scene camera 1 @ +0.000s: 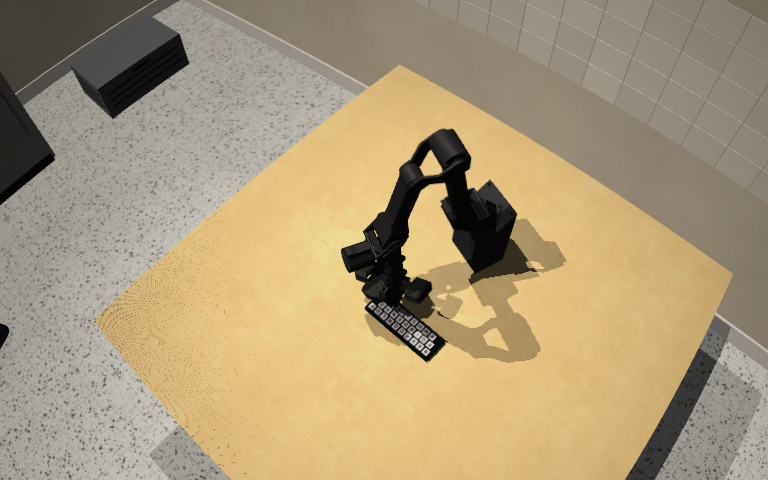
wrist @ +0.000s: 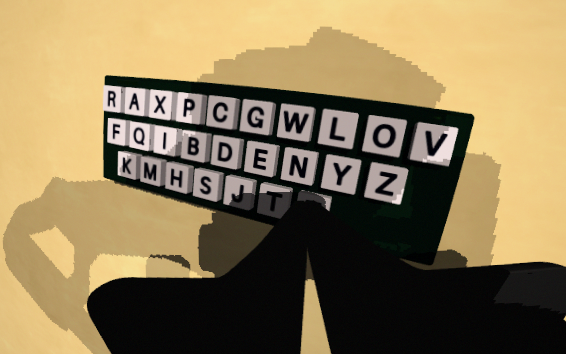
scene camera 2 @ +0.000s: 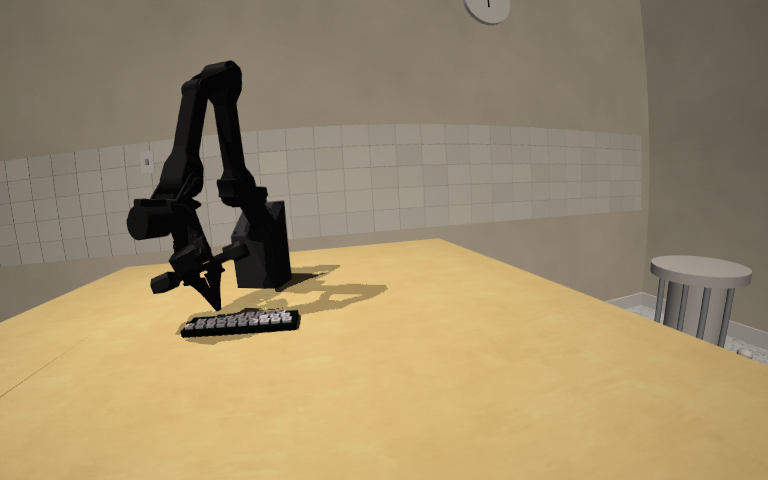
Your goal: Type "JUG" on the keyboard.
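Pixels of known places: gripper, between the fingertips: (scene camera 1: pixel 396 306) (wrist: pixel 304 210) (scene camera 2: pixel 219 310); arm's base, origin of its link: (scene camera 1: pixel 487 215) (scene camera 2: pixel 259 218).
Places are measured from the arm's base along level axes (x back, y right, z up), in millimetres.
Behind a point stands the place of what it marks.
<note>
A dark keyboard (scene camera 1: pixel 436 350) @[x -307, y 6, z -161 mm] (scene camera 2: pixel 295 320) @[x -323, y 14, z -161 mm] (wrist: pixel 420 220) @[x -226, y 185, z -159 mm] with pale letter keys lies flat on the table. In the wrist view the J key (wrist: pixel 239 191) @[x -252, y 103, z -154 mm] is in the bottom row and the G key (wrist: pixel 257 117) @[x -286, y 121, z -154 mm] in the top row. My gripper (scene camera 2: pixel 218 308) @[x -241, y 138, z -143 mm] (wrist: pixel 304 210) @[x -241, y 138, z -143 mm] is shut and empty, pointing down at the bottom row. Its tips cover most of the key (wrist: pixel 326 201) @[x -241, y 146, z -154 mm] to the right of the T key (wrist: pixel 280 192) @[x -248, y 124, z -154 mm], so that key's letter is hidden. The tips are very close to the keys; I cannot tell whether they touch.
The arm's base (scene camera 1: pixel 483 243) @[x -59, y -13, z -32 mm] (scene camera 2: pixel 263 251) @[x -49, y 8, z -78 mm] stands on the wooden table (scene camera 1: pixel 317 418) @[x -569, y 200, z -172 mm] (scene camera 2: pixel 453 384) @[x -614, y -87, z -172 mm] behind the keyboard. The arm's shadow falls over part of the keyboard. A round stool (scene camera 2: pixel 701 270) stands beyond the table at the right, and a dark cabinet (scene camera 1: pixel 127 53) stands on the floor.
</note>
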